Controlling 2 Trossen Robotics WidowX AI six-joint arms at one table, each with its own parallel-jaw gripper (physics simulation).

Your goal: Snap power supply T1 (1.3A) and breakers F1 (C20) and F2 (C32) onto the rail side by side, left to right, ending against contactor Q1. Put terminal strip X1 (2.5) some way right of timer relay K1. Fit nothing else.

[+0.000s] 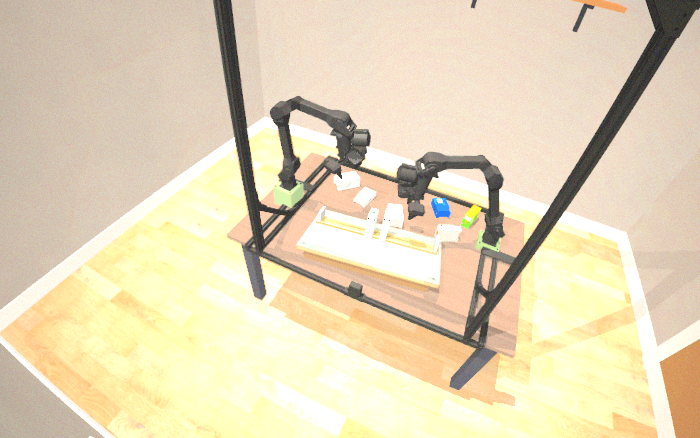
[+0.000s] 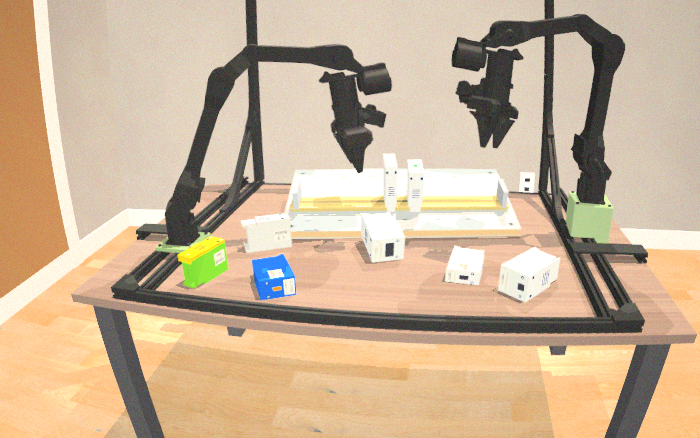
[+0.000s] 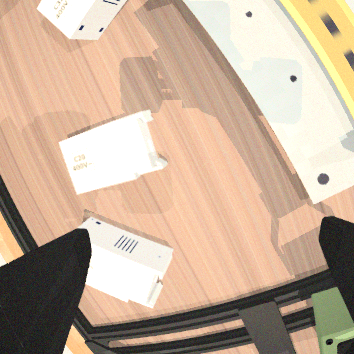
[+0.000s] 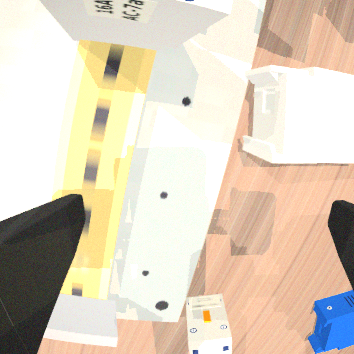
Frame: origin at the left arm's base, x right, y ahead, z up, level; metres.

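Seen in the pictures: left gripper, fingertip midpoint: (image 1: 348,173) (image 2: 489,147) (image 3: 207,236); right gripper, fingertip midpoint: (image 2: 356,167) (image 4: 212,211); left arm's base, link origin: (image 1: 288,185) (image 2: 590,199); right arm's base, link origin: (image 1: 489,240) (image 2: 183,239).
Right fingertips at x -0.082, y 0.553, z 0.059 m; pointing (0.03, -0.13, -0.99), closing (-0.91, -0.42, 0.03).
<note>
Offsets run from my right fingertips to a thing's top centre.
Breaker F2 (C32) {dz -0.088, dx -0.078, dy -0.073 m} (image 1: 395,212) (image 2: 383,237) (image 3: 75,15) (image 4: 310,117) lies on the table beside the mounting plate. Breaker F1 (C20) {dz -0.131, dx -0.141, dy -0.260 m} (image 1: 365,196) (image 2: 464,264) (image 3: 107,155) lies on the table. A vented white unit {dz -0.104, dx -0.188, dy -0.390 m} (image 1: 346,180) (image 2: 529,273) (image 3: 127,260), seemingly T1, lies near it. On the rail (image 2: 454,205) (image 4: 75,150) stand Q1 {dz +0.013, dx +0.072, dy -0.062 m} (image 1: 385,227) (image 2: 389,180) (image 4: 145,25) and, apparently, K1 {dz -0.002, dx +0.085, dy -0.119 m} (image 1: 371,223) (image 2: 415,183), slightly apart. My right gripper (image 1: 411,216) (image 2: 359,169) (image 4: 212,211) is open and empty above the plate's edge. My left gripper (image 1: 339,175) (image 2: 490,146) (image 3: 207,236) is open, high above the table. X1's label is unreadable.
A white module {dz -0.090, dx -0.113, dy +0.178 m} (image 1: 448,232) (image 2: 267,233) (image 4: 207,332), a blue unit {dz -0.119, dx -0.278, dy +0.095 m} (image 1: 440,207) (image 2: 273,278) (image 4: 335,322) and a green-yellow block {dz -0.090, dx -0.286, dy +0.243 m} (image 1: 470,215) (image 2: 205,260) are on the table on the right arm's side. End stops stand at both rail ends. A black frame surrounds the workspace.
</note>
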